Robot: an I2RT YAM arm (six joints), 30 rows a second.
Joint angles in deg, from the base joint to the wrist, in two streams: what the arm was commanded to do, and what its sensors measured. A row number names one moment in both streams.
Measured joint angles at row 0:
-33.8 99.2 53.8 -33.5 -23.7 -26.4
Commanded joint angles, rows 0 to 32:
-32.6 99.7 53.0 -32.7 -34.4 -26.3
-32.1 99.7 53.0 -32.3 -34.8 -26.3
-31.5 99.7 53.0 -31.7 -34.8 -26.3
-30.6 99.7 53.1 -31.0 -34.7 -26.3
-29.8 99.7 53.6 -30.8 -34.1 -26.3
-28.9 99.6 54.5 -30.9 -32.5 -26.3
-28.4 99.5 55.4 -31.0 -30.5 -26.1
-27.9 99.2 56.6 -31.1 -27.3 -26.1
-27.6 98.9 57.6 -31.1 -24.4 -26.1
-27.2 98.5 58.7 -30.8 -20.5 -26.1
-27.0 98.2 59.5 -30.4 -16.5 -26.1
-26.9 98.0 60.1 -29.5 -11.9 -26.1
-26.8 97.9 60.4 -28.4 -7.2 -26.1
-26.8 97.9 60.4 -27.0 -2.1 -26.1
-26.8 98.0 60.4 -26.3 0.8 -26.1
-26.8 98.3 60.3 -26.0 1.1 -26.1
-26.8 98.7 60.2 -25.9 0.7 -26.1
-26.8 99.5 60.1 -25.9 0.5 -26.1
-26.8 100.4 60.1 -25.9 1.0 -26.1
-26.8 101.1 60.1 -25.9 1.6 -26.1
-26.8 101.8 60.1 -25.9 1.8 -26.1
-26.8 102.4 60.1 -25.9 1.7 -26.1
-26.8 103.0 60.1 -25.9 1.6 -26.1
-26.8 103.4 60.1 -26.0 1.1 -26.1
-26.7 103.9 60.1 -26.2 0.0 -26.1
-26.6 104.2 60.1 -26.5 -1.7 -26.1
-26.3 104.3 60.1 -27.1 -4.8 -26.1
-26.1 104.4 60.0 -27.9 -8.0 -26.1
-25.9 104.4 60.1 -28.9 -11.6 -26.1
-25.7 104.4 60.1 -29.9 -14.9 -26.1
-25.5 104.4 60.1 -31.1 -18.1 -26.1
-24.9 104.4 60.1 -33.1 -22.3 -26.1
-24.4 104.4 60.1 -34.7 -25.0 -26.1
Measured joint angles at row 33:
-26.5 103.2 59.9 -30.4 -9.4 -26.4
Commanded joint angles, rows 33 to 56:
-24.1 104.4 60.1 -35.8 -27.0 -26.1
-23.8 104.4 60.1 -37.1 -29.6 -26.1
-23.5 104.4 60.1 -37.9 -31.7 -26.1
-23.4 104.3 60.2 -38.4 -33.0 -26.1
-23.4 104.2 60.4 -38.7 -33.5 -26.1
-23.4 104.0 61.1 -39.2 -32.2 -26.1
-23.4 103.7 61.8 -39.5 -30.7 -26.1
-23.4 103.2 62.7 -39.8 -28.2 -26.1
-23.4 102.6 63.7 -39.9 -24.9 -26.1
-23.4 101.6 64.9 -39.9 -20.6 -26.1
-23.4 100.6 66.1 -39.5 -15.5 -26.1
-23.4 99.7 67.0 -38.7 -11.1 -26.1
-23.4 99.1 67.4 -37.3 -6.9 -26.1
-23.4 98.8 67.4 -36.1 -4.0 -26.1
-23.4 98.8 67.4 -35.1 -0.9 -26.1
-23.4 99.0 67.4 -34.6 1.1 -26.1
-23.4 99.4 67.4 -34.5 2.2 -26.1
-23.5 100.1 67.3 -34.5 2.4 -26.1
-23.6 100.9 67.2 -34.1 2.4 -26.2
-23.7 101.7 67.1 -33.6 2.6 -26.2
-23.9 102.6 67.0 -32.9 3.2 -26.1
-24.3 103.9 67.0 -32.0 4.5 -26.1
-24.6 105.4 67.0 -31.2 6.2 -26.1
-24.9 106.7 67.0 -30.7 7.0 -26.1
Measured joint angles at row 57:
-23.9 102.0 67.0 -32.1 1.2 -26.4
